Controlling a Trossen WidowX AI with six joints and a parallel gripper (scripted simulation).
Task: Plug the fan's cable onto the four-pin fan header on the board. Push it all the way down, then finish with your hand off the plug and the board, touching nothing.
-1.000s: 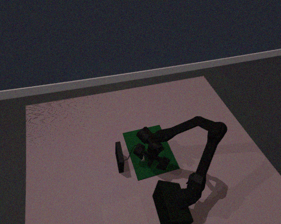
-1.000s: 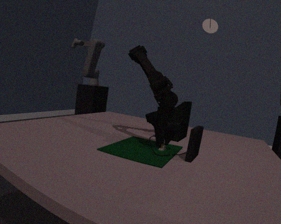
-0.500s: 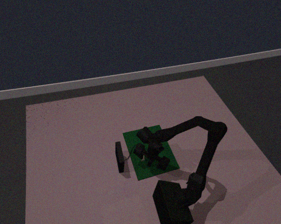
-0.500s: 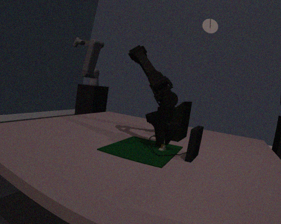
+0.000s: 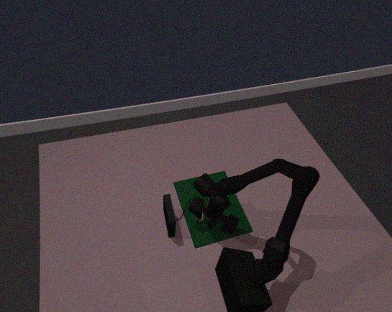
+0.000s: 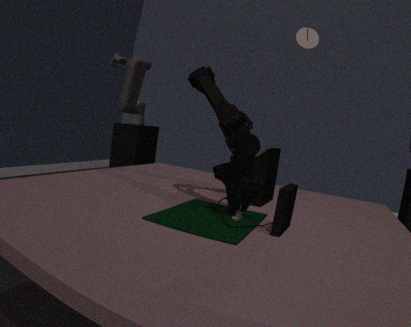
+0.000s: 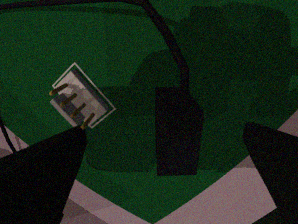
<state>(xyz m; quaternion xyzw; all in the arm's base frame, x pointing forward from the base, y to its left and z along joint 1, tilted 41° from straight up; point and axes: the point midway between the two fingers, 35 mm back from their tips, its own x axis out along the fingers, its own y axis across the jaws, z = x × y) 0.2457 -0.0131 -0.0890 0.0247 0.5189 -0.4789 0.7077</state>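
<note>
Now: the black plug 1 cm to the right of my gripper tip. Round my gripper tip: black fan 15 cm to the left, 5 cm ahead, 4 cm above; pale four-pin header 5 cm ahead, 2 cm to the left, 2 cm below; green board 9 cm ahead, 3 cm to the right, 3 cm below.
</note>
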